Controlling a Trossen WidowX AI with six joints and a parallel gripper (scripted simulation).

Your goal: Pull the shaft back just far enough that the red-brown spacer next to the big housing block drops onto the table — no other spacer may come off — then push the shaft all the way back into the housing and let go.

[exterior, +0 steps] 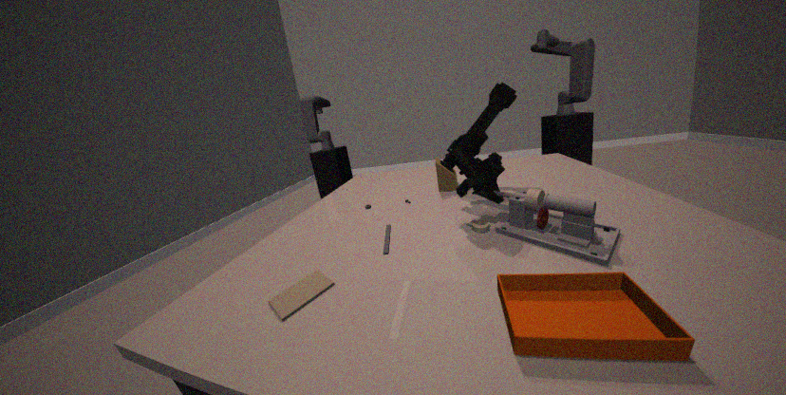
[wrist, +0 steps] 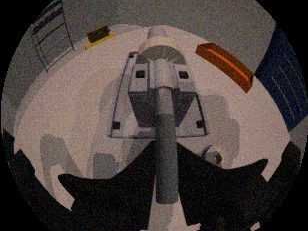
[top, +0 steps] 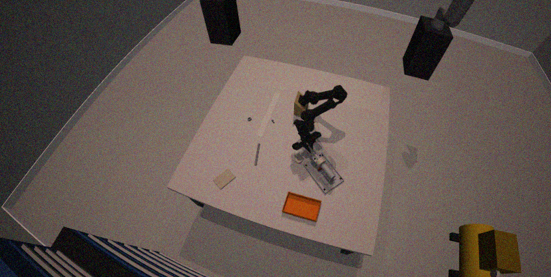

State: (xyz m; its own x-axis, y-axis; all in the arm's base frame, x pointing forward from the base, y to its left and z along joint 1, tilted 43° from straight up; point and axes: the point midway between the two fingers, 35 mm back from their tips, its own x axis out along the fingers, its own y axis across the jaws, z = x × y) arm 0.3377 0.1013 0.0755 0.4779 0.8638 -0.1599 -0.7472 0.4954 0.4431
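Now: gripper tip 2 cm short of the shaft, 2 cm to the right of it and 2 cm below it. Also, from my gripper tip: support block (10 cm ahead, 11 cm to the left, 1 cm below); cream spacer (5 cm ahead, 7 cm to the right, 5 cm below); red-brown spacer (8 cm ahead, 8 cm to the left, 2 cm below).
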